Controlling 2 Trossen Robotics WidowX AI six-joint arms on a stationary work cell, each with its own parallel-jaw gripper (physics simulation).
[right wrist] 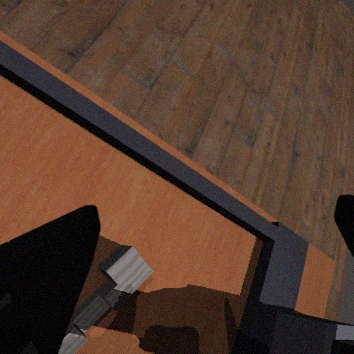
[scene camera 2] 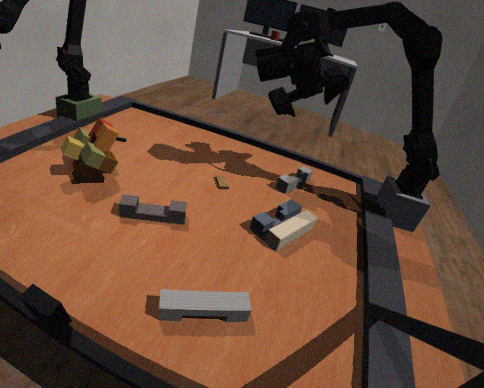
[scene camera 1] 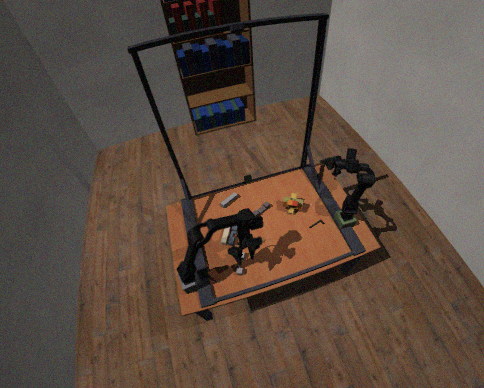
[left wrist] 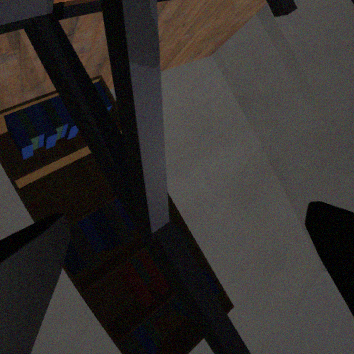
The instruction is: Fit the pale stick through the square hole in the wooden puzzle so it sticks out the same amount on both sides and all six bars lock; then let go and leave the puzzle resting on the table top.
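Places are measured from the left arm's base along level axes (x right, y ahead, z up), in metres.
Pixels of known places: left gripper, fingertip midpoint: (scene camera 1: 322, 160) (left wrist: 189, 219); right gripper, fingertip midpoint: (right wrist: 217, 212) (scene camera 2: 309, 109) (scene camera 1: 246, 262); left arm's base, origin of the base link: (scene camera 2: 78, 97) (scene camera 1: 346, 216); right arm's base, origin of the base link: (scene camera 2: 408, 189) (scene camera 1: 188, 277).
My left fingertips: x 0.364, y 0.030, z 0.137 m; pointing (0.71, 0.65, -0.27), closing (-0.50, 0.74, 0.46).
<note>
Ahead of a thing's pixels: the offset from my left fingertips to its middle.
A pale cream stick {dx -0.256, dy +0.709, dz -0.193 m} (scene camera 1: 226, 235) (scene camera 2: 294, 230) lies on the table beside a blue-grey notched bar {dx -0.274, dy +0.670, dz -0.193 m} (scene camera 2: 262, 223). A cluster of yellow, green, orange and red blocks (scene camera 1: 293, 204) (scene camera 2: 93, 154) stands on a dark brown base; I cannot tell whether it is the wooden puzzle, and no square hole shows. My left gripper (scene camera 1: 326, 166) (left wrist: 189, 219) is open and empty, high at the right edge of the table in scene camera 1. My right gripper (scene camera 1: 245, 259) (scene camera 2: 306, 104) (right wrist: 217, 212) is open and empty, above the table near a small light-grey notched bar {dx -0.463, dy +0.663, dz -0.193 m} (scene camera 2: 294, 180) (right wrist: 127, 270).
A dark grey notched bar {dx -0.137, dy +0.456, dz -0.193 m} (scene camera 1: 262, 209) (scene camera 2: 152, 210) and a long light-grey notched bar {dx -0.005, dy +0.643, dz -0.193 m} (scene camera 1: 229, 200) (scene camera 2: 205, 303) lie apart. A small tan piece {dx -0.334, dy +0.511, dz -0.205 m} (scene camera 2: 221, 182) and a black bent rod {dx -0.340, dy +0.148, dz -0.205 m} (scene camera 1: 317, 223) also lie on the table. A black frame (scene camera 1: 160, 120) rises over the table.
</note>
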